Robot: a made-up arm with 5 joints. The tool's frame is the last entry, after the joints. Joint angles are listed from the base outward.
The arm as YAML. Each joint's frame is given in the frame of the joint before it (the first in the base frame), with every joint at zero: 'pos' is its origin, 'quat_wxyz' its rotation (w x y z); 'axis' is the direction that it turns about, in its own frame. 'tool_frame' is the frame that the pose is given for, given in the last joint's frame.
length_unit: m
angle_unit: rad
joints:
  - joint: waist
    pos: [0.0, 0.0, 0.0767]
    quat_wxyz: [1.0, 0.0, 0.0, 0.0]
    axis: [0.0, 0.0, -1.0]
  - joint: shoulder
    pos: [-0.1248, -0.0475, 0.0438]
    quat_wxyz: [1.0, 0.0, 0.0, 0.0]
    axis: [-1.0, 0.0, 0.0]
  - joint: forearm
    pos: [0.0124, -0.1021, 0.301]
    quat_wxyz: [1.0, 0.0, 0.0, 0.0]
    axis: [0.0, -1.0, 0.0]
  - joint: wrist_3
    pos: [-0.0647, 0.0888, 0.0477]
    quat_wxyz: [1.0, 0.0, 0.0, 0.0]
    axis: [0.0, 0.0, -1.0]
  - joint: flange
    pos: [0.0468, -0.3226, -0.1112]
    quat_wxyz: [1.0, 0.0, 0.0, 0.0]
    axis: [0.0, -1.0, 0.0]
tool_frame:
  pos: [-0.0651, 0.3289, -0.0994]
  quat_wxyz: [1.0, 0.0, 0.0, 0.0]
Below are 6 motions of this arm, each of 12 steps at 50 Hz.
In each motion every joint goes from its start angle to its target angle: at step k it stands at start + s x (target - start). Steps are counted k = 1, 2, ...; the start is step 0. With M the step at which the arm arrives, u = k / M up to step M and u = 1 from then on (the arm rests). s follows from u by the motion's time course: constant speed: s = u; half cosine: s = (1 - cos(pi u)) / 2; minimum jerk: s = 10 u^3 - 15 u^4 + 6 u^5.
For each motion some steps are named. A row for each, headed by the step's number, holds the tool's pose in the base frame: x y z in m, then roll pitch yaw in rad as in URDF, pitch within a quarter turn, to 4 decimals.
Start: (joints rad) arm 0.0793 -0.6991 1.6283 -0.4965 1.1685
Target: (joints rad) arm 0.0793 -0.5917 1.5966 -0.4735 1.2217
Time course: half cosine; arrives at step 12
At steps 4, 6, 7, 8, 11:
4: 0.0293 -0.2274 0.4167 2.9482 -0.3435 3.1044
6: 0.0293 -0.2195 0.4215 2.9712 -0.3374 3.0995
7: 0.0293 -0.2153 0.4239 2.9830 -0.3342 3.0971
8: 0.0293 -0.2114 0.4261 2.9940 -0.3313 3.0949
11: 0.0292 -0.2038 0.4302 3.0151 -0.3256 3.0908

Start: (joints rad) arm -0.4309 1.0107 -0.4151 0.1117 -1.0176
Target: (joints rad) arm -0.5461 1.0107 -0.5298 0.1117 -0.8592
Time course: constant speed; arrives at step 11
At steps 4, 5, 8, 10, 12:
4: -0.3293 0.0648 0.2793 -1.3885 0.4893 -0.9270
5: -0.3306 0.0610 0.2793 -1.3871 0.4876 -0.9123
8: -0.3342 0.0496 0.2794 -1.3832 0.4826 -0.8680
10: -0.3363 0.0419 0.2795 -1.3807 0.4793 -0.8385
12: -0.3373 0.0381 0.2795 -1.3795 0.4777 -0.8237

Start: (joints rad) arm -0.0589 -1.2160 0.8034 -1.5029 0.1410
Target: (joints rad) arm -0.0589 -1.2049 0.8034 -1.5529 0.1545
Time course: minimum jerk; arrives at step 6
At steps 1, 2, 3, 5, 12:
1: -0.0283 -0.1780 0.1506 -1.0619 -1.3540 1.8935
2: -0.0282 -0.1778 0.1510 -1.0858 -1.3457 1.9193
3: -0.0280 -0.1775 0.1517 -1.1215 -1.3316 1.9585
5: -0.0278 -0.1770 0.1528 -1.1701 -1.3084 2.0127
12: -0.0278 -0.1770 0.1528 -1.1734 -1.3066 2.0164

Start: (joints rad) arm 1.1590 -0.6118 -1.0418 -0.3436 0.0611
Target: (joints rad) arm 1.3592 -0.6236 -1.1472 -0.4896 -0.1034
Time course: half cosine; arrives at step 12
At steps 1, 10, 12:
1: -0.3201 0.1838 0.3472 1.0588 0.4620 -0.2153
10: -0.3091 0.2297 0.3678 1.2323 0.4281 -0.0935
12: -0.3080 0.2328 0.3691 1.2438 0.4234 -0.0853

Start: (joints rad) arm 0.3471 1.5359 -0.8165 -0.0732 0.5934
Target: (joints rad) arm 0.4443 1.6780 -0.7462 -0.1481 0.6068
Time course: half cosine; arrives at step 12
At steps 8, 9, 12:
8: -0.1744 0.2232 0.1082 -1.5682 0.0950 -0.5836
9: -0.1718 0.2234 0.1053 -1.5784 0.0996 -0.5864
12: -0.1682 0.2236 0.1011 -1.5928 0.1065 -0.5907

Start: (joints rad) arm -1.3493 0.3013 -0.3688 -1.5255 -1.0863
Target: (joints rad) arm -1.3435 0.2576 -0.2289 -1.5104 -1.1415
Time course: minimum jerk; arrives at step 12
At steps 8, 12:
8: 0.0103 -0.2045 0.4075 1.0031 1.2934 -2.5085
12: 0.0128 -0.2042 0.4063 0.9400 1.3159 -2.5635

